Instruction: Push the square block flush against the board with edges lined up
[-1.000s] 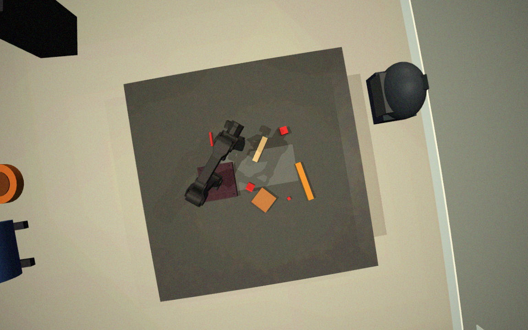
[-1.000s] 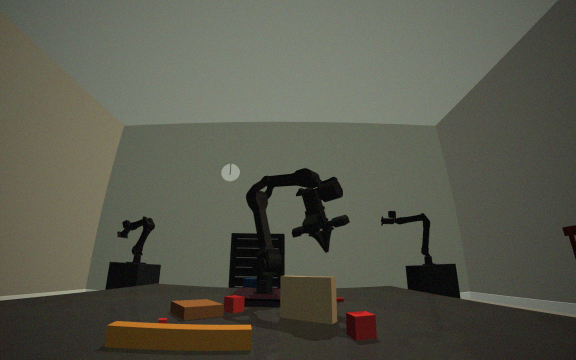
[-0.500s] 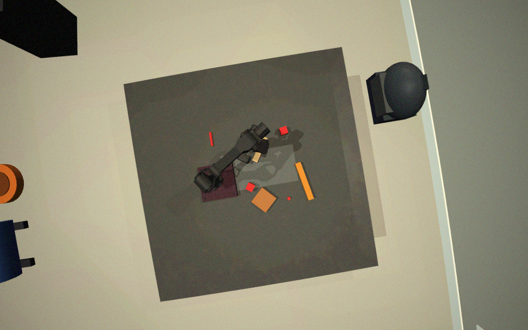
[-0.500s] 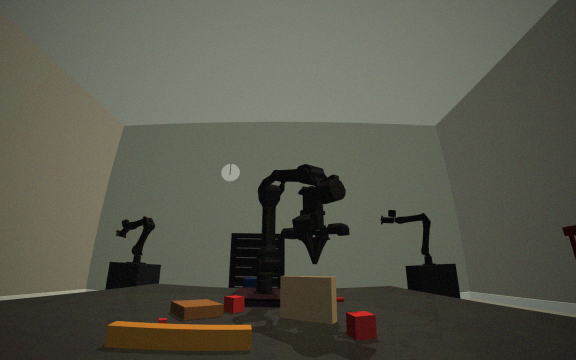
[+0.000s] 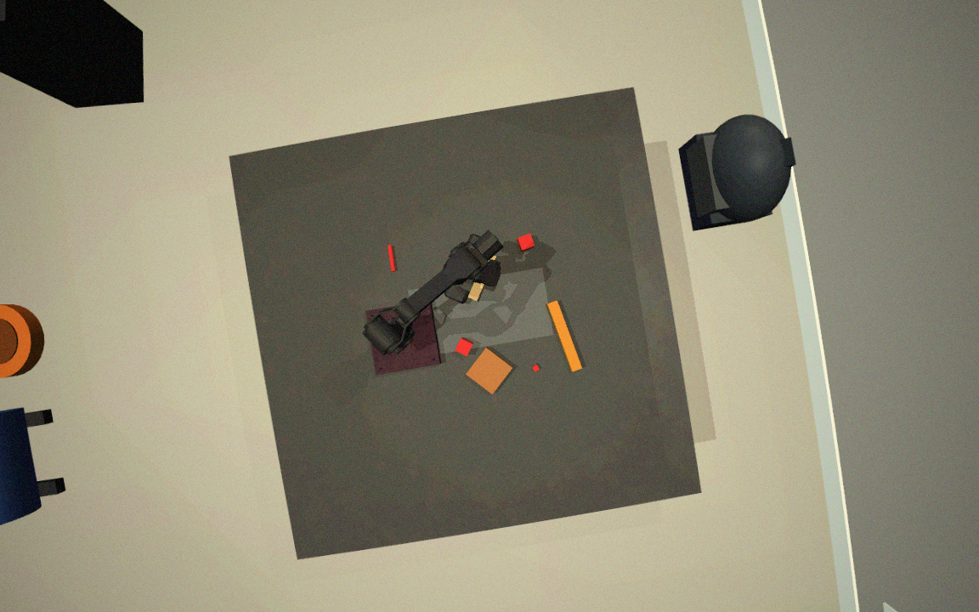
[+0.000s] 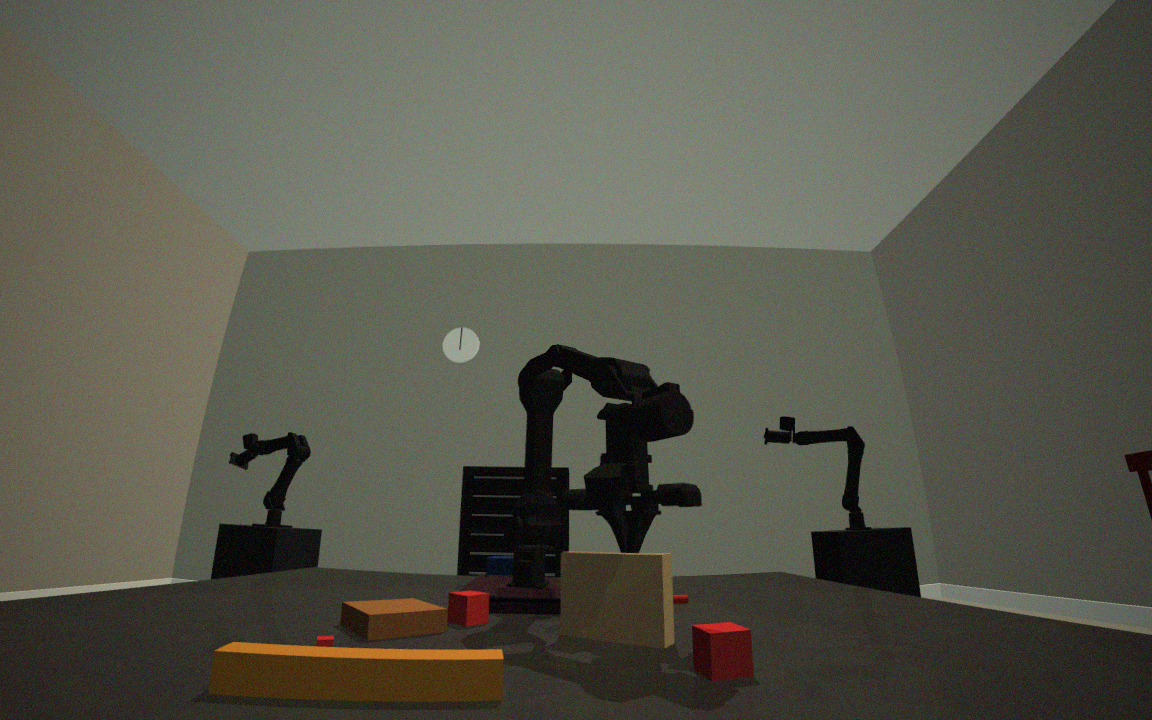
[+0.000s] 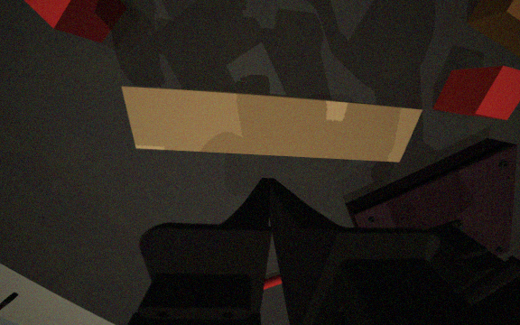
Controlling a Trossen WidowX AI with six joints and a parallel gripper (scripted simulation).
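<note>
The tan board lies 4 cm ahead of my gripper tip, 3 cm below it and 2 cm to the right of it. Round my gripper tip: thin red stick: 24 cm behind, 8 cm below, 6 cm to the left; then long orange board: 28 cm ahead, 21 cm to the right, 7 cm below; then square block: 30 cm to the right, 7 cm below, 4 cm ahead.
</note>
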